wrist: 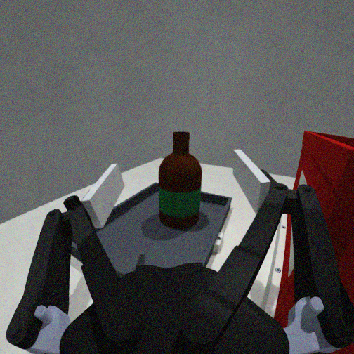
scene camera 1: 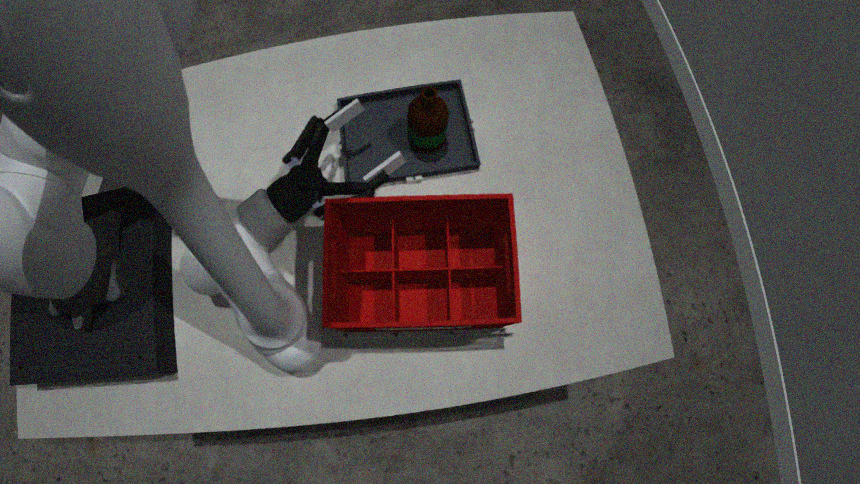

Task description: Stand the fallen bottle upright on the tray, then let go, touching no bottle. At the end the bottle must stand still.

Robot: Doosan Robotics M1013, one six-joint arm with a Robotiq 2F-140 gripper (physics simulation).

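Places are measured from the arm's base along level axes (x right, y back, z down), in metres.
Pixels of known places: gripper, fingertip midpoint: [scene camera 1: 380, 128]; arm's base at its link origin: [scene camera 1: 86, 263].
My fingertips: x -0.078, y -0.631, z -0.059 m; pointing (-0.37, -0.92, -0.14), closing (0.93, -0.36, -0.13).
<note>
For each thing: its middle in the pictures, then the offset to it from my fingertips. "pt": a spot on its surface instead. Level surfaces: height alone.
- brown bottle at the middle of its body: [scene camera 1: 427, 116] dx -0.029, dy -0.087, dz +0.045 m
- red crate at a spot on its surface: [scene camera 1: 516, 264] pt dx +0.276, dy -0.142, dz -0.047 m
- white table at its surface level: dz +0.129 m
A brown bottle [scene camera 1: 427, 119] [wrist: 180, 172] with a green band stands upright on the dark grey tray [scene camera 1: 391, 163] [wrist: 150, 257], towards the tray's right side in the scene view. My gripper [scene camera 1: 374, 133] [wrist: 175, 168] is open, its two white fingertips wide apart. In the scene view the fingertips are to the left and lower left of the bottle, apart from it. In the wrist view the bottle shows beyond and between the fingertips, with space on both sides. The near part of the tray is hidden by the gripper in the wrist view.
A red crate [scene camera 1: 516, 264] [wrist: 325, 210] with several compartments stands close beside the tray, near my gripper's lower finger in the scene view. A dark box [scene camera 1: 165, 325] is at the left, by the arm. All stand on a white table [scene camera 1: 577, 240] [wrist: 30, 250].
</note>
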